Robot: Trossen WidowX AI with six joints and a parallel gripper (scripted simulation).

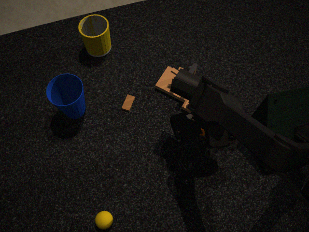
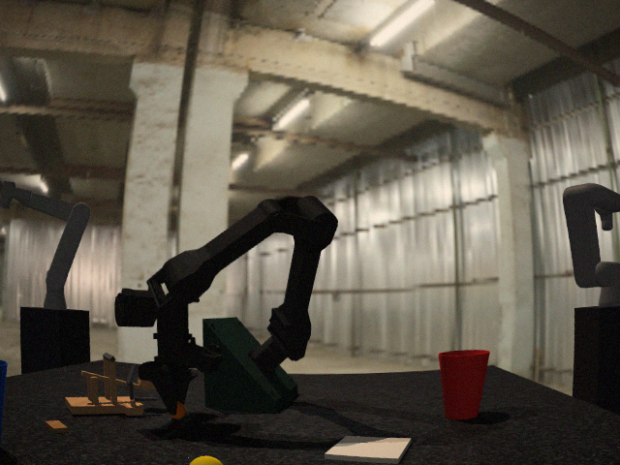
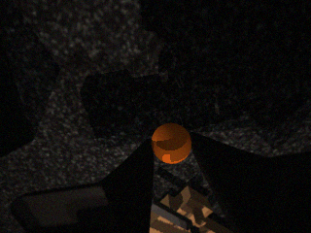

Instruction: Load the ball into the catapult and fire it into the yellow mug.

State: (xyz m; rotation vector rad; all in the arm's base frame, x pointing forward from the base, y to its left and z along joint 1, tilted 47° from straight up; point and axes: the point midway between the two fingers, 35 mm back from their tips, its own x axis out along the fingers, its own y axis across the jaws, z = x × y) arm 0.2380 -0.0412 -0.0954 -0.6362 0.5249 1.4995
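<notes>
The catapult is 110 mm to the right of my gripper tip, 40 mm above it and 10 mm behind it. Round my gripper tip: small wooden block (180 mm ahead, 140 mm to the right, 10 mm below); orange ball (10 mm above); yellow ball (310 mm ahead, 170 mm to the left, 10 mm above).
</notes>
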